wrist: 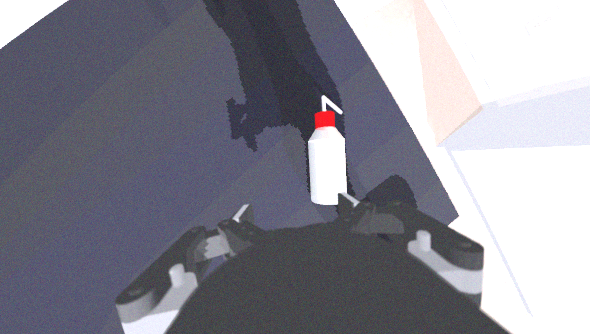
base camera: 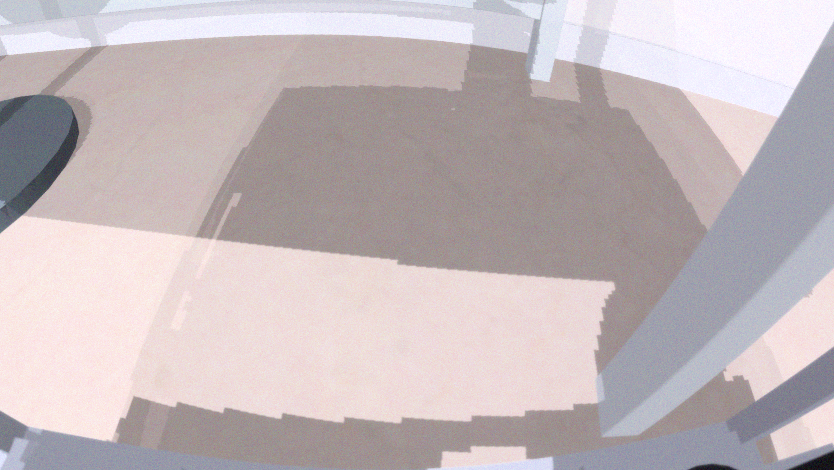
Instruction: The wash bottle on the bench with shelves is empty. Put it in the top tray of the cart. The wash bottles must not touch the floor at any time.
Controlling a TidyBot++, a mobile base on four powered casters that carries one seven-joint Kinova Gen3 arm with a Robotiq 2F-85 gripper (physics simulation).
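Frame: origin at the arm's base, x ahead, y right, z down, level; metres.
Seen in the pictures: gripper, fingertip midpoint: [wrist: 296, 207].
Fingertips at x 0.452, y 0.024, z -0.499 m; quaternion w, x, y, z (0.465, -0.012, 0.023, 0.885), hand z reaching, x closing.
Note:
Offsets run from my fingertips to a thing's top centre. "pt": to the spot under its first point. Level surfaces: height alone.
A white wash bottle @(pt dx -0.009, dy +0.064, dz +0.074 m) [wrist: 327, 167] with a red cap and a bent white spout stands on the dark bench top @(dz +0.133 m) [wrist: 125, 125] in the wrist view, right of the middle. My gripper [wrist: 296, 207] is open and empty. The bottle shows beyond the fingertips, nearer the right finger, whose tip overlaps the bottle's lower right edge in the picture. How far the bottle is below or ahead of the fingers is hard to tell. The cart's top tray cannot be made out in either view.
In the base camera view a thick grey post [base camera: 717, 245] slants down the right side, a thin pale leg @(pt dx +0.369, dy +0.263, dz +0.821 m) [base camera: 546, 46] stands at the back, and a dark round base [base camera: 35, 140] is at the left. The bench edge runs along the bottle's right in the wrist view.

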